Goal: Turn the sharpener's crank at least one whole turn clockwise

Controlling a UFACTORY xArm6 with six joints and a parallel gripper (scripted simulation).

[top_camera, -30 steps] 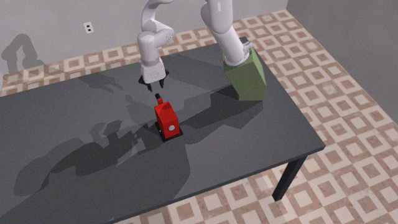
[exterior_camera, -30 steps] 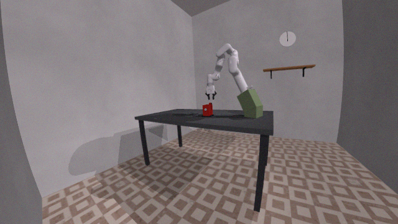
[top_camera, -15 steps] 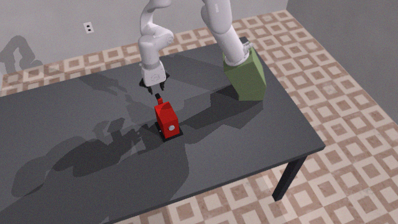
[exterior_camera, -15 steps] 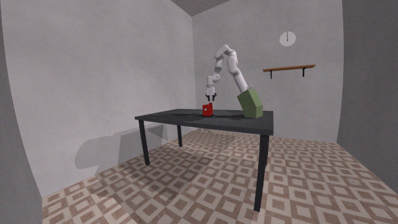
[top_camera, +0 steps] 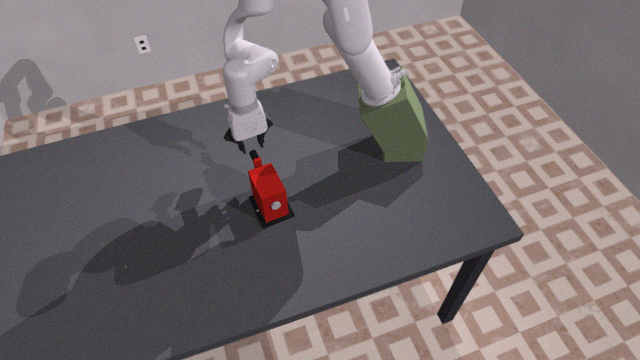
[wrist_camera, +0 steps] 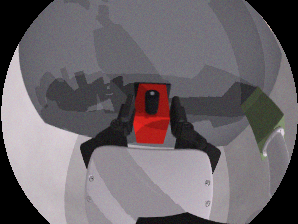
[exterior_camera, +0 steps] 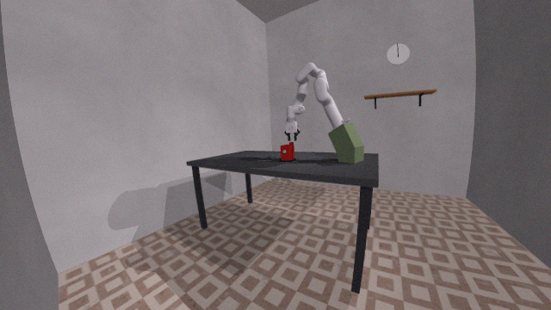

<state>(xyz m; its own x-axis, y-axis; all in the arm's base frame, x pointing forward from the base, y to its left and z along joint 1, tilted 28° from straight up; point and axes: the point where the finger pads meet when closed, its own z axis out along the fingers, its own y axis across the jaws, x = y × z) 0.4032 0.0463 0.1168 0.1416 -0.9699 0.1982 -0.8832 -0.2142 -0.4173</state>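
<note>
Right now my hand is 40 mm above the black knob and 20 mm to the right of it.
</note>
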